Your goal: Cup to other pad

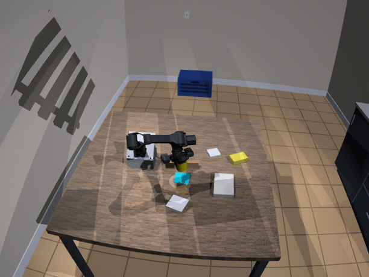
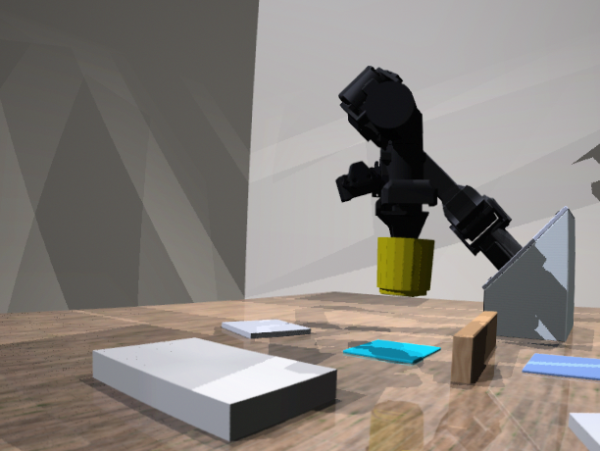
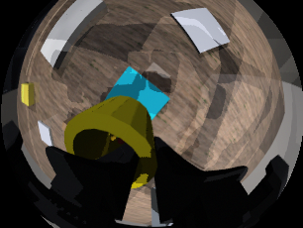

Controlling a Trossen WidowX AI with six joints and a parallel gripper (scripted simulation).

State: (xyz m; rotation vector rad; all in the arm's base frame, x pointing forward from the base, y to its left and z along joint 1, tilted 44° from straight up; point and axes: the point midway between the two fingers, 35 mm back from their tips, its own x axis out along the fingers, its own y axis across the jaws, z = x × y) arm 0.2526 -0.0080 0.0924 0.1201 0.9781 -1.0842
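Now: the cyan pad 30 mm ahead of my gripper tip, 10 mm to the left of it and 110 mm below it. From my gripper tip the other things lie so: thin white tile (50 mm ahead, 200 mm to the right, 100 mm below); yellow cup (20 mm ahead, 20 mm to the left); wooden block (110 mm to the left, 90 mm below).
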